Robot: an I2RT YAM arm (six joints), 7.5 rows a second.
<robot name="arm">
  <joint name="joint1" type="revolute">
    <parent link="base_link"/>
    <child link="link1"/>
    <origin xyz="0 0 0.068" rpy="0 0 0"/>
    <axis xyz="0 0 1"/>
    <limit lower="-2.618" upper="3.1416"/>
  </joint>
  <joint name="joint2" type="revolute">
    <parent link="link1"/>
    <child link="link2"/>
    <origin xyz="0.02 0.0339 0.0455" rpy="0 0 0"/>
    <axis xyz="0 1 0"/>
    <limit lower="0" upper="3.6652"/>
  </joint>
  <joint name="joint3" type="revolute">
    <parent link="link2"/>
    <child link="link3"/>
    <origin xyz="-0.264 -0.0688 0" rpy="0 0 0"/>
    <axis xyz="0 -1 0"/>
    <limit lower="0" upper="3.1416"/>
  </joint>
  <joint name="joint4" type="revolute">
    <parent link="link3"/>
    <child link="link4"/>
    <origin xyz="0.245 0.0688 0.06" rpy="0 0 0"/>
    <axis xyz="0 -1 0"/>
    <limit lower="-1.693" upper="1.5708"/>
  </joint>
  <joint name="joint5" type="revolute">
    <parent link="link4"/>
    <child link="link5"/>
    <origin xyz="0.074 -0.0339 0.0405" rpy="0 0 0"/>
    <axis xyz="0 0 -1"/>
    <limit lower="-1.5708" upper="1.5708"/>
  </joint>
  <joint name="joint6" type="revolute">
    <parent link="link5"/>
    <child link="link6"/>
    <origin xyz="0.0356 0 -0.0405" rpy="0 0 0"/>
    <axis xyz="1 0 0"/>
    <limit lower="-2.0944" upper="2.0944"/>
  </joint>
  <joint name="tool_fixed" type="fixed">
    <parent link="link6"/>
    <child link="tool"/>
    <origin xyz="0 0 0" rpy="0 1.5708 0"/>
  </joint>
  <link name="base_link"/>
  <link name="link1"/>
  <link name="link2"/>
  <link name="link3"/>
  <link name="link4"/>
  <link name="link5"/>
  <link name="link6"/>
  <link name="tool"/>
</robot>
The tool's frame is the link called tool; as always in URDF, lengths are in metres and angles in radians.
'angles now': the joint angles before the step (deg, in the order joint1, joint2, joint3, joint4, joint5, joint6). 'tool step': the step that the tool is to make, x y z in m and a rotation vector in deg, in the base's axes. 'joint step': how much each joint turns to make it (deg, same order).
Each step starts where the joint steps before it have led.
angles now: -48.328, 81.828, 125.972, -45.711, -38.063, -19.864
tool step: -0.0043, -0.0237, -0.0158, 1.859, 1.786, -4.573
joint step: -4.677, -0.354, -4.676, 1.589, -0.092, -0.264
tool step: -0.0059, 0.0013, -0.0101, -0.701, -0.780, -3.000
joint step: -0.705, -3.857, -7.219, 4.657, 2.277, 0.442
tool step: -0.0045, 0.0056, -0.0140, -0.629, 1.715, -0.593
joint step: 0.014, -3.428, -5.865, 0.708, 0.724, -2.100
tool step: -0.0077, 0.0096, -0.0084, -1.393, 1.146, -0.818
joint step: -0.008, -3.429, -4.213, 0.073, 0.962, -2.030
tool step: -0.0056, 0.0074, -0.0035, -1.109, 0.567, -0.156
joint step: 0.001, -2.110, -2.041, -0.249, 0.263, -1.320
